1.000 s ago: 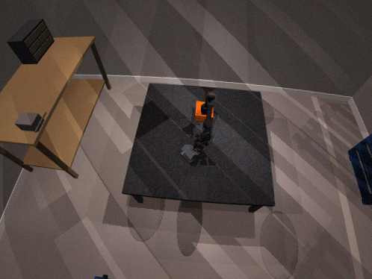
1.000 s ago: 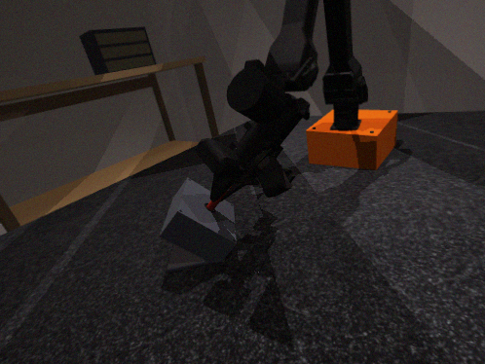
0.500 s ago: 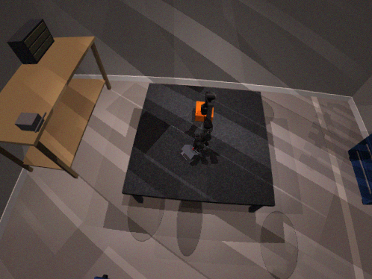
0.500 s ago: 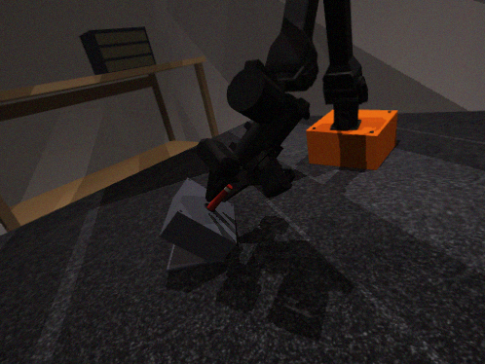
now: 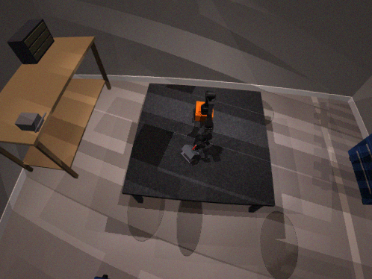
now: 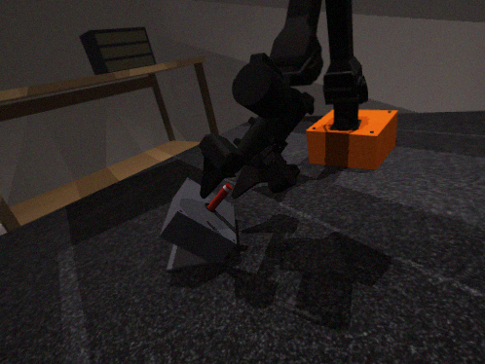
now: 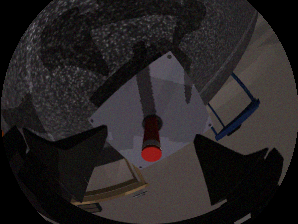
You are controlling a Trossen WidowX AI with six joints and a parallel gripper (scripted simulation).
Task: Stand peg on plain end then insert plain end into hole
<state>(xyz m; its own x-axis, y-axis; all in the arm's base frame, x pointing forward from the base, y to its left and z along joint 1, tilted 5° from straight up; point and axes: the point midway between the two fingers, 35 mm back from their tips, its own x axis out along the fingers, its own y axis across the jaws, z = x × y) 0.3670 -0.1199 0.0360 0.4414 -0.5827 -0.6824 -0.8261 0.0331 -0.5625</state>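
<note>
Now: the peg right at my gripper tip. Also, from my gripper tip: grey sloped panel: 40 mm below, 30 mm to the right, 20 mm ahead.
</note>
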